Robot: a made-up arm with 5 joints.
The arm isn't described. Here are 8 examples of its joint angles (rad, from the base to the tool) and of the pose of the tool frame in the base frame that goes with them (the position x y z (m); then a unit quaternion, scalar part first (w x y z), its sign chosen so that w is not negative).
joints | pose
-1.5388 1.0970 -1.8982 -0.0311 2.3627 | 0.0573 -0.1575 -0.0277 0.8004 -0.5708 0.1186 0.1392
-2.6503 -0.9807 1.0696 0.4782 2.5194 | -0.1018 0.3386 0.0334 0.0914 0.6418 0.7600 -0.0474
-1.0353 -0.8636 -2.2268 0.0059 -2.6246 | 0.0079 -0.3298 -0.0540 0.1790 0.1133 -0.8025 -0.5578
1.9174 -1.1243 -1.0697 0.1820 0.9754 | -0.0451 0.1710 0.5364 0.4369 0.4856 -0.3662 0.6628
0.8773 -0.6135 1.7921 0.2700 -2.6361 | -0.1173 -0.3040 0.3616 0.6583 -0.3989 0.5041 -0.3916
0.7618 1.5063 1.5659 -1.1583 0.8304 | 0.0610 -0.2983 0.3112 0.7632 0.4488 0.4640 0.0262
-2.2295 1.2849 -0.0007 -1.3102 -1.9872 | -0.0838 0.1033 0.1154 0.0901 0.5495 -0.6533 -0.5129
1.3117 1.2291 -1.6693 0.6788 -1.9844 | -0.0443 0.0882 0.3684 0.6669 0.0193 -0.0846 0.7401
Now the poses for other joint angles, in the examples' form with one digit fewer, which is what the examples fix.
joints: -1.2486 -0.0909 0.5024 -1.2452 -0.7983
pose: 0.058 0.034 -0.170 0.840 -0.459 -0.287 0.008
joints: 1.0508 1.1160 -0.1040 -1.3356 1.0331
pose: 0.012 -0.161 0.196 0.263 0.903 0.236 0.244
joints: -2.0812 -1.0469 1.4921 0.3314 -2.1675
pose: -0.111 0.195 -0.102 0.356 0.558 0.463 0.590
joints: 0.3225 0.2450 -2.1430 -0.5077 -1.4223
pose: 0.014 -0.208 0.404 0.452 0.002 -0.848 -0.278
